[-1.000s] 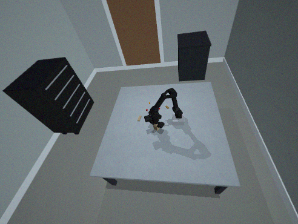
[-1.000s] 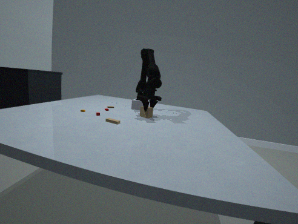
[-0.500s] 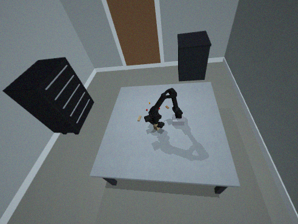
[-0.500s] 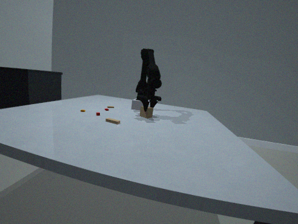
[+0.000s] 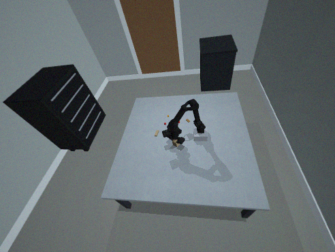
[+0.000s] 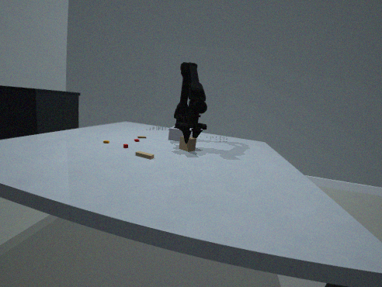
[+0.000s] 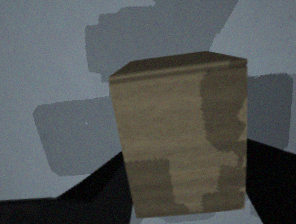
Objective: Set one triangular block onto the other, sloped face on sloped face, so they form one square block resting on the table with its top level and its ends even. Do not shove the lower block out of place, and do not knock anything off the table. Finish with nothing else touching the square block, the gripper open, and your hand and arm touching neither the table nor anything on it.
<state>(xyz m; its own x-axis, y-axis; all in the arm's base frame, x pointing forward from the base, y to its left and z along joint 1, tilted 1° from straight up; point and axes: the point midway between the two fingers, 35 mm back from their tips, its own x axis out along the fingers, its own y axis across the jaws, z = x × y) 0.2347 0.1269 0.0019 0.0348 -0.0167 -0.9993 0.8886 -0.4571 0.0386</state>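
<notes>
My gripper tip is now 10 mm below the triangular block. Also, from my gripper tip: small red block (160 mm ahead, 270 mm to the right, 30 mm below); orange block (140 mm ahead, 390 mm to the right, 40 mm below); flat tan block (230 mm ahead, 130 mm to the right, 30 mm below).
</notes>
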